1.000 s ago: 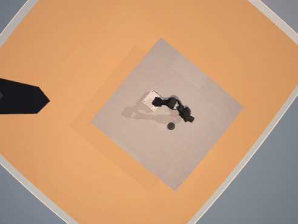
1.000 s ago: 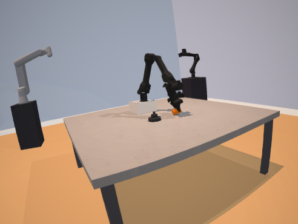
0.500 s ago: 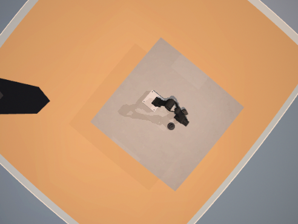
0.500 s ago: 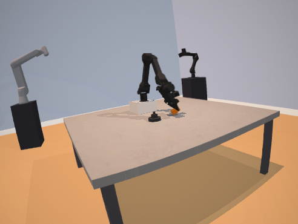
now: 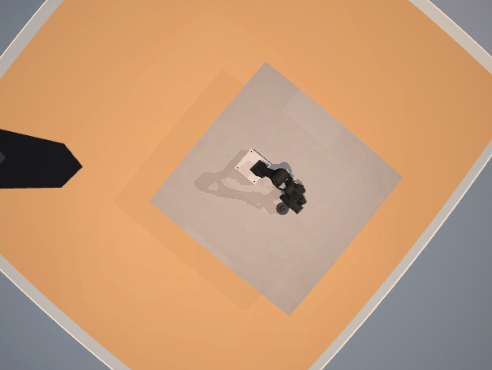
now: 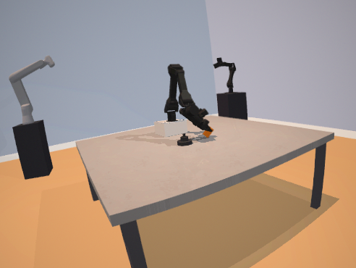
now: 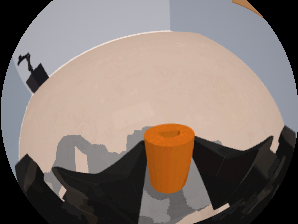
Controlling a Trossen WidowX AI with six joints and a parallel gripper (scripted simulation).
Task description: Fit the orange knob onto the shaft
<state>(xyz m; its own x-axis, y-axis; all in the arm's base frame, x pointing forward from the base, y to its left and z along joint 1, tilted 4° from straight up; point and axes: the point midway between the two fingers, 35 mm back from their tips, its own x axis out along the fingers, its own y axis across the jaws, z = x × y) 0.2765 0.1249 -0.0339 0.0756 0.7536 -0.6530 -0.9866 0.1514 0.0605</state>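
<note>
My gripper tip is 4 cm short of the round pedestal, 19 cm to the left of it and 1 cm above it. Round my gripper tip: orange knob 2 cm to the right.
</note>
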